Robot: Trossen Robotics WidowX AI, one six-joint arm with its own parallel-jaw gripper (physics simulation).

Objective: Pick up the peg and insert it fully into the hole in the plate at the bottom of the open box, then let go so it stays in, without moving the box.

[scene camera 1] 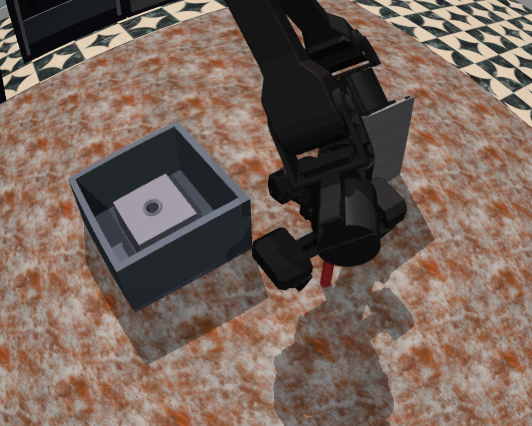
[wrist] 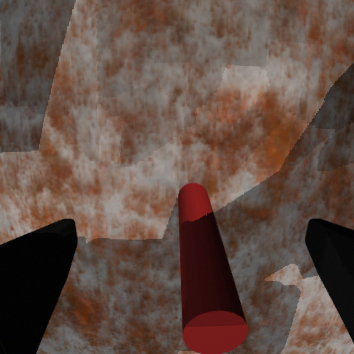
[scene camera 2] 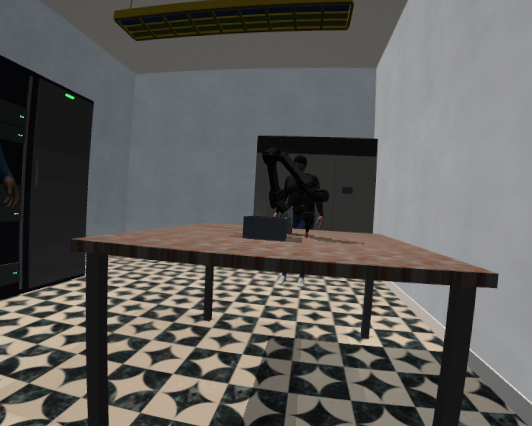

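Seen in the pictures: gripper, fingertip midpoint: [scene camera 1: 327,271] [wrist: 194,231] [scene camera 2: 307,231]; arm's base, origin of the base link: [scene camera 1: 370,111] [scene camera 2: 286,211].
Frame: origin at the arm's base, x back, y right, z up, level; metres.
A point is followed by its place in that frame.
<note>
The red peg [scene camera 1: 326,275] @(z -0.099, x -0.189, y -0.106 m) [scene camera 2: 306,234] @(z -0.111, x -0.189, y -0.100 m) [wrist: 206,270] @(z -0.060, x -0.184, y -0.095 m) stands upright on the table; in scene camera 1 its upper part is hidden behind the gripper. My gripper [scene camera 1: 342,240] [scene camera 2: 308,226] @(z -0.096, x -0.185, y -0.104 m) [wrist: 194,231] @(z -0.096, x -0.185, y -0.104 m) is open and points down over the peg. In the wrist view the peg lies between the two widely spaced fingers in the picture, a little right of the middle at its near end, with a gap on each side. The open dark box [scene camera 1: 195,255] @(z -0.077, x -0.300, y 0.012 m) [scene camera 2: 265,228] @(z -0.077, x -0.397, y 0.110 m) stands to the left of the gripper in scene camera 1. A pale plate [scene camera 1: 135,217] @(z -0.069, x -0.330, y 0.109 m) with a round hole [scene camera 1: 152,207] @(z -0.079, x -0.299, y 0.115 m) lies at its bottom.
A thin grey panel [scene camera 1: 392,142] @(z -0.039, x 0.012, y -0.040 m) stands upright beside the arm, at the right in scene camera 1. The box walls rise well above the plate. The marbled table [scene camera 1: 60,350] @(z -0.127, x -0.536, y 0.038 m) [scene camera 2: 200,247] @(z -0.127, x -0.737, y 0.313 m) carries shadows of the arm and box. A person [scene camera 2: 302,182] stands behind the table.
</note>
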